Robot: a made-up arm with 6 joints.
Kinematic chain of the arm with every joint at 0, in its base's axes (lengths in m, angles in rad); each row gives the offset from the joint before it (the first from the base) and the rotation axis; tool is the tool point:
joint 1: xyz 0 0 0.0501 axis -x
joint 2: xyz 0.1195 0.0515 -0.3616 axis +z
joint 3: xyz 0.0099 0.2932 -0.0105 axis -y
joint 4: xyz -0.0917 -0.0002 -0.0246 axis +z
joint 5: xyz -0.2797 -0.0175 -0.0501 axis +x
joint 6: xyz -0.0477 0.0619 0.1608 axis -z
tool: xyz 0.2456 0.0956 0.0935
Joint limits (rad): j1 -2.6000..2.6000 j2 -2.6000..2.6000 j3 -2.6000..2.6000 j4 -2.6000..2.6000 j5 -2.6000..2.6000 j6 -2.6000..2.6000
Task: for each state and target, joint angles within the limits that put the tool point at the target. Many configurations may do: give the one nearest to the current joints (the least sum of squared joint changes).
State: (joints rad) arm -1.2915 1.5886 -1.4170 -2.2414 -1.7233 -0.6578
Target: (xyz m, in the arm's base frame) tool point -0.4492 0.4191 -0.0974
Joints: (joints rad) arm -1.5532 1.0837 -1.6682 -2.0592 -1.9652 -0.6615
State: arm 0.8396 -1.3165 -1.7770 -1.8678 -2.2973 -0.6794
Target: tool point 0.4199 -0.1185 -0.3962
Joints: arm 1.3362 -1.4763 -2.0992 -2.0401 -2.1449 -0.1064
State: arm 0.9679 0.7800 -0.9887 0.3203 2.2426 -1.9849
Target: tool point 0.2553 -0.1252 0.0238
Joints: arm 0.5946 0.7943 -1.0120 0.4530 1.9403 -1.2930
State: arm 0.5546 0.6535 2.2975 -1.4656 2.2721 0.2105
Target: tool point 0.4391 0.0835 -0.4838
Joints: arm 0.6962 0.2924 2.6000 -1.1225 2.4090 0.3527
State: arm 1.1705 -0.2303 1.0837 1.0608 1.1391 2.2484
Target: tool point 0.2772 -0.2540 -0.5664
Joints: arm 0.2339 0.0179 1.0643 0.7296 1.5412 2.0925
